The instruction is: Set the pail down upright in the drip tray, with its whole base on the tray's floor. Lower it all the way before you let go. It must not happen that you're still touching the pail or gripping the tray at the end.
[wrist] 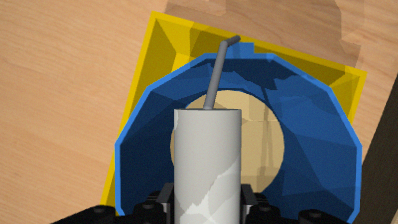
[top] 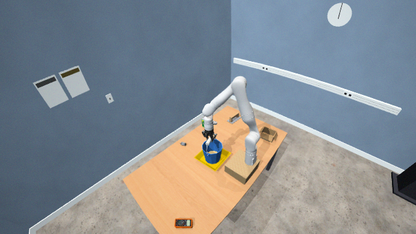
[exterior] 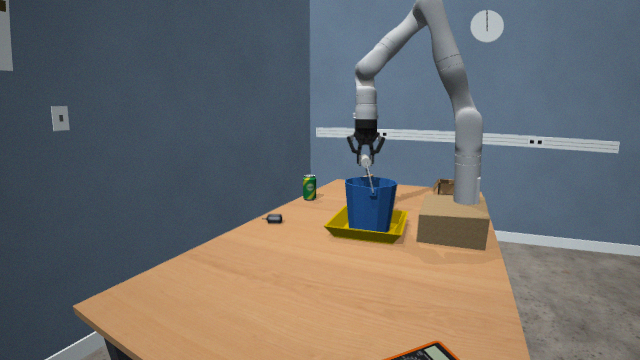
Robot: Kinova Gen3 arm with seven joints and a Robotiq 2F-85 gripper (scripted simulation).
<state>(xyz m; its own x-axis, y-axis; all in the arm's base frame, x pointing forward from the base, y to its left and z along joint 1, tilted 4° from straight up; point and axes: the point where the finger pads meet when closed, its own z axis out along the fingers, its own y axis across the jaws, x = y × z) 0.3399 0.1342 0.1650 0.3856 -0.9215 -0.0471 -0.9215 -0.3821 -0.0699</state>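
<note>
Now: the wire handle 30 mm below my hand and 10 mm behind it. Also, from my hand: blue pail 100 mm below, 10 mm behind; then yellow drip tray 240 mm below, 20 mm behind, 10 mm to the right; then dark object 340 mm ahead, 240 mm below, 90 mm to the left.
</note>
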